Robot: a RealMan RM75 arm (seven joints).
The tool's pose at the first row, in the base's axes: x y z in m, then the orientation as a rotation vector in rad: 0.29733 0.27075 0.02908 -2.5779 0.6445 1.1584
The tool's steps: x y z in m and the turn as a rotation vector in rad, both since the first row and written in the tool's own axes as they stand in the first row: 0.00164 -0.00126 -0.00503 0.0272 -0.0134 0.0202; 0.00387 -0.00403 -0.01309 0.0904 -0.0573 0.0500; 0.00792 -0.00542 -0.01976 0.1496 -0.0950 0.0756; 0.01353 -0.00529 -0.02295 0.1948 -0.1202 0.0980; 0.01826 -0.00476 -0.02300 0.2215 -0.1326 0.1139; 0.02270 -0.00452 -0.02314 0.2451 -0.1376 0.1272; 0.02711 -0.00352 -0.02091 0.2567 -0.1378 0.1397; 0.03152 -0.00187 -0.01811 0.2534 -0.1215 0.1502
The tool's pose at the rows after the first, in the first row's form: 0.30216 0.26941 0.03119 -2.5446 0.6801 1.1640; 0.31003 0.26804 0.03491 -2.4577 0.7349 1.1856; 0.31740 0.26547 0.03628 -2.3781 0.7815 1.1991; 0.32270 0.26247 0.03414 -2.3193 0.8203 1.2049; 0.32526 0.26060 0.03059 -2.2859 0.8466 1.2059; 0.32784 0.25903 0.02732 -2.2608 0.8700 1.1997; 0.32850 0.25773 0.02250 -2.2493 0.8895 1.1957; 0.32848 0.25609 0.01727 -2.2627 0.9060 1.1823
